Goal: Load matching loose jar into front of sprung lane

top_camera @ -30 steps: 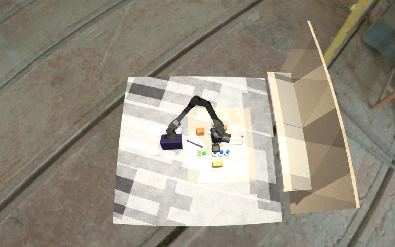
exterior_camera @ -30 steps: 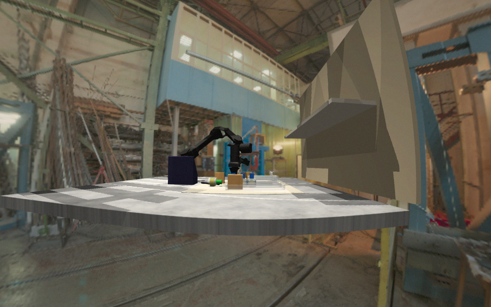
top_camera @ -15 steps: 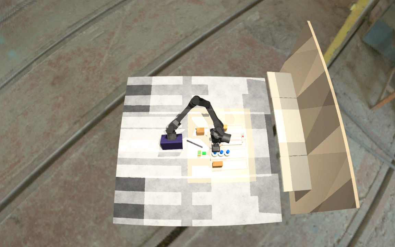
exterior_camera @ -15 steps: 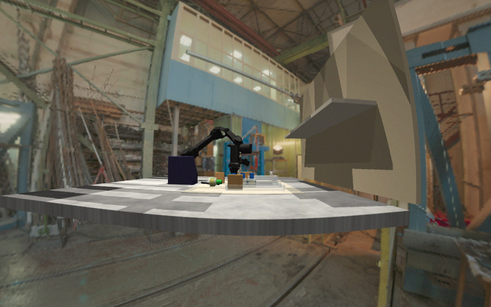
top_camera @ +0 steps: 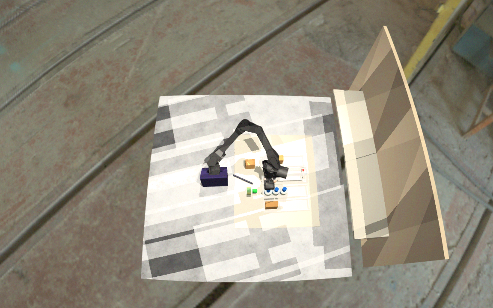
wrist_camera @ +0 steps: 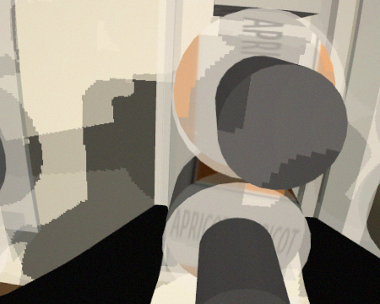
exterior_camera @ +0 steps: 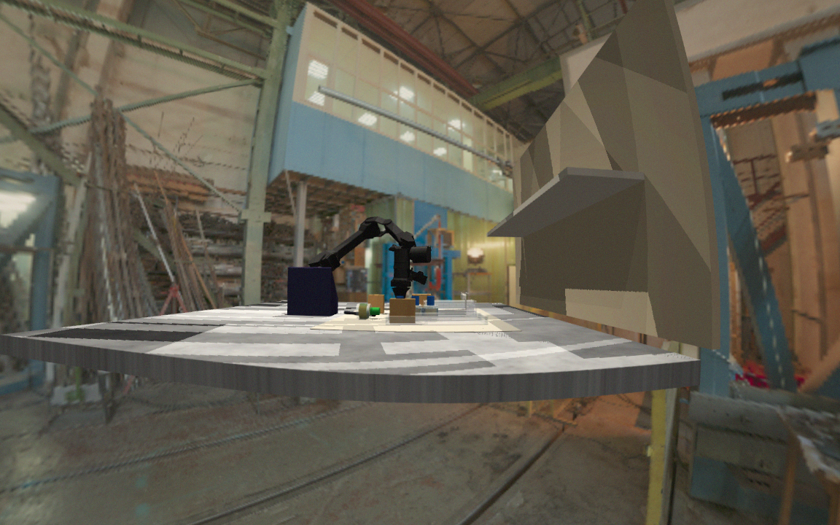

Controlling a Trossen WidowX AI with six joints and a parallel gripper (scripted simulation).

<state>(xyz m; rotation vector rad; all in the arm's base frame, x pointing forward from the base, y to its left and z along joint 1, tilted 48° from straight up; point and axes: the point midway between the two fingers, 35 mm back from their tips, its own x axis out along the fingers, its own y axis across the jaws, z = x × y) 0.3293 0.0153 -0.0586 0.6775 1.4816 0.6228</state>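
Right now my gripper tip is 15 cm past the dark rod, 2 cm to the right of it and 3 cm above it. Round my gripper tip: orange-brown block (10 cm behind, 11 cm to the left); lane (15 cm ahead, 2 cm to the left, 1 cm below).
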